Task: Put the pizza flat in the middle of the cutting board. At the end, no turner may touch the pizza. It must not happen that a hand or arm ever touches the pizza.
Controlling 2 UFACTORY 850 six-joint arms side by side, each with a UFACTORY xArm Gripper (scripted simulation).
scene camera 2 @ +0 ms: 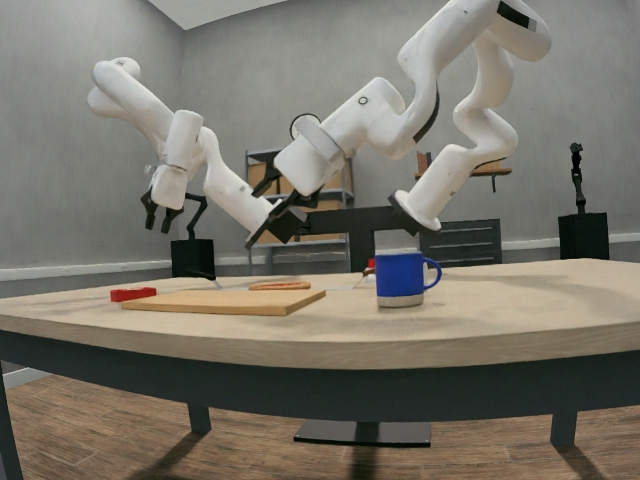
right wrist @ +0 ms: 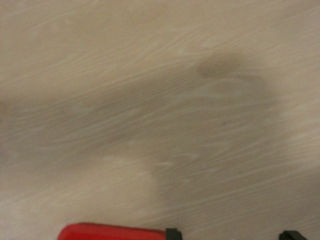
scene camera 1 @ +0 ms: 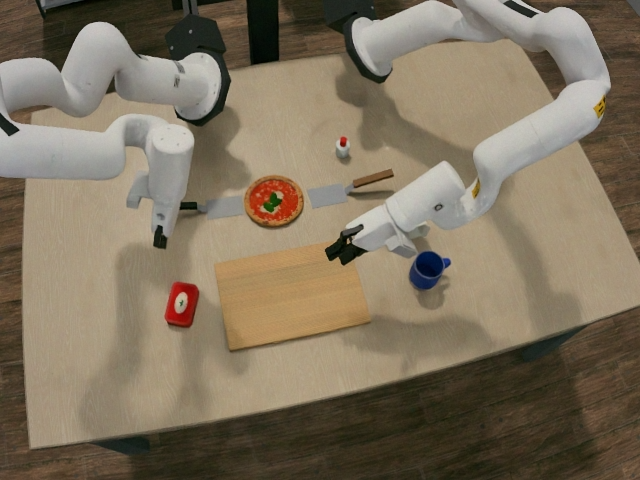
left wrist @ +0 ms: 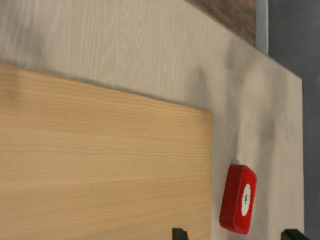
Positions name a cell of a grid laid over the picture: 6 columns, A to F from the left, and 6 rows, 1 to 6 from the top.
Labels:
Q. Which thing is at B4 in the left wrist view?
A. A cutting board.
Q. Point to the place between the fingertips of my left gripper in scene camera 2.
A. At C3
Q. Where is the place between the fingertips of my right gripper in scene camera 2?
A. B3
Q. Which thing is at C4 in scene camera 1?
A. A cutting board.

